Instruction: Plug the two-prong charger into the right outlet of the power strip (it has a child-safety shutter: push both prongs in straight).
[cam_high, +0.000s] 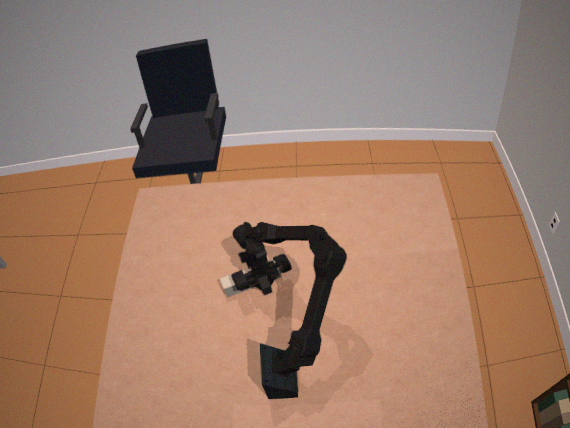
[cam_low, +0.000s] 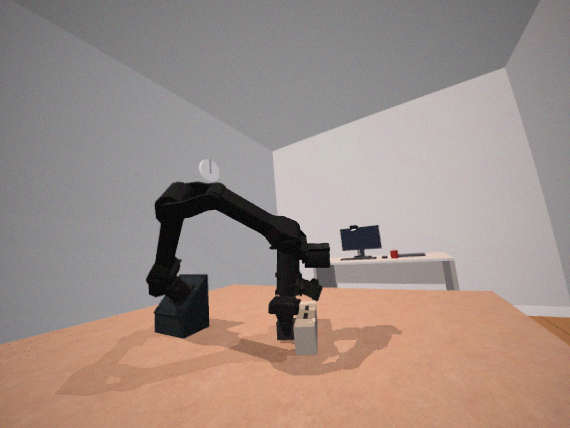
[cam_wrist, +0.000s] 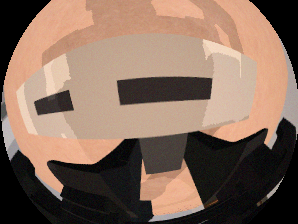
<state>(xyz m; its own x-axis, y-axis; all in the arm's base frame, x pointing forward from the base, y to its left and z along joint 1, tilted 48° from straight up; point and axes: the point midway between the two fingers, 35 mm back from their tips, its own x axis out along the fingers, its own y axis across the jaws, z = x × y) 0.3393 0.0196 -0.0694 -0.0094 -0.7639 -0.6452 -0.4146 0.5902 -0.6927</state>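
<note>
Now: the dark charger 10 mm to the left of my gripper tip, 10 mm ahead of it and 10 mm above it.
</note>
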